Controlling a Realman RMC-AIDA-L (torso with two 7-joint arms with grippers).
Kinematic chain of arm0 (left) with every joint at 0, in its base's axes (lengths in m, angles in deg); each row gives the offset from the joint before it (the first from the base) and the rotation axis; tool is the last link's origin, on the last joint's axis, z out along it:
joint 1: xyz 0 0 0.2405 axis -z
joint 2: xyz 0 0 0 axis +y
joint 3: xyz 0 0 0.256 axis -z
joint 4: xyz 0 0 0 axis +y
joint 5: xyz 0 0 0.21 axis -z
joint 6: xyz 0 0 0 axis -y
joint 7: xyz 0 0 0.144 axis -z
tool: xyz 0 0 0
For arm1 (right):
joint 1: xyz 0 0 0.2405 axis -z
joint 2: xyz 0 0 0 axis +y
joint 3: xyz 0 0 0.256 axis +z
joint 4: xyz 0 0 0 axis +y
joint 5: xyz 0 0 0.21 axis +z
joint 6: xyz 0 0 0 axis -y
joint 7: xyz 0 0 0.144 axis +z
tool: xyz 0 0 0
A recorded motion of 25 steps. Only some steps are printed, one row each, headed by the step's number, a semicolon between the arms.
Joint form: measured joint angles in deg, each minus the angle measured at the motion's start. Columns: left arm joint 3, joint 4, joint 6, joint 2, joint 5, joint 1, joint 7; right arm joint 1, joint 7, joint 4, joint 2, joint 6, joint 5, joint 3.
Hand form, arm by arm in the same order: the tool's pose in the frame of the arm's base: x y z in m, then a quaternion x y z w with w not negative. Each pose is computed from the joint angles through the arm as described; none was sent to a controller.
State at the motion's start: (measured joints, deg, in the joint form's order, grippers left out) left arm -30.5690 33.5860 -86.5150 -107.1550 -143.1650 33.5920 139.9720; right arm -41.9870 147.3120 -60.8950 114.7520 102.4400 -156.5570 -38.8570
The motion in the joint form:
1: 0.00 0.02 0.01 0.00 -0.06 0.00 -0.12; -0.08 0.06 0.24 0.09 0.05 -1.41 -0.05
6: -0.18 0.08 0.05 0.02 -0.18 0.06 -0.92; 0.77 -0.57 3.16 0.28 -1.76 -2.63 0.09
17: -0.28 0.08 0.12 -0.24 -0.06 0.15 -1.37; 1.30 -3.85 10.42 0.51 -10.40 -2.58 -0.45
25: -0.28 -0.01 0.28 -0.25 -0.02 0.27 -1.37; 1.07 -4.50 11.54 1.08 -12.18 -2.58 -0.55
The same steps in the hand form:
1: -0.3460 0.3341 0.0714 -0.70535 -0.69314 -0.07242 0.12955; 0.2538 0.3622 0.0833 -0.78842 0.59109 -0.08659 0.14667
6: -0.3459 0.3345 0.0715 -0.71117 -0.68729 -0.06916 0.13070; 0.2677 0.3568 0.0745 -0.77902 0.60344 -0.09609 0.14058
17: -0.3446 0.3348 0.0693 -0.71466 -0.68394 -0.06955 0.12904; 0.2880 0.3604 0.0527 -0.78217 0.59713 -0.09356 0.15128
25: -0.3441 0.3357 0.0690 -0.71495 -0.68347 -0.07015 0.12958; 0.2881 0.3620 0.0453 -0.78568 0.59255 -0.09148 0.15238

